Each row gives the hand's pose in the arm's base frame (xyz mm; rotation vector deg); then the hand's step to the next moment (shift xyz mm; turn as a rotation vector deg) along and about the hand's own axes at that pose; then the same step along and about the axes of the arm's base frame.
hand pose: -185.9 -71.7 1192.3 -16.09 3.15 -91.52
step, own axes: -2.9 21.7 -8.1 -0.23 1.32 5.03
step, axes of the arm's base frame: 19.5 0.7 -12.8 2.37 0.85 4.56
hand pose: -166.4 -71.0 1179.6 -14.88 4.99 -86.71
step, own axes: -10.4 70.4 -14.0 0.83 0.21 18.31
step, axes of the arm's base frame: 64.9 11.2 -30.3 4.23 1.29 17.79
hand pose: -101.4 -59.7 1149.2 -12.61 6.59 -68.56
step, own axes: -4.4 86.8 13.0 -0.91 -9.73 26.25
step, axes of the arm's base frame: 80.0 35.7 -7.4 -3.81 0.32 27.75
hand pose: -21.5 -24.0 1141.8 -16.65 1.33 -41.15
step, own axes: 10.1 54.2 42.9 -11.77 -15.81 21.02
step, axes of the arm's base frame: 47.7 43.1 27.3 -16.55 1.72 23.52
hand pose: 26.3 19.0 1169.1 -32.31 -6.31 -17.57
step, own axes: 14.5 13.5 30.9 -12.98 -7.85 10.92
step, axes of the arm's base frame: 17.4 23.8 21.8 -15.00 2.94 10.76
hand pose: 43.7 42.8 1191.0 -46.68 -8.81 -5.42
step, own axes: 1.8 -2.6 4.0 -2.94 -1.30 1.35
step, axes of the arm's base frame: 1.0 1.1 4.9 -3.22 0.17 1.34
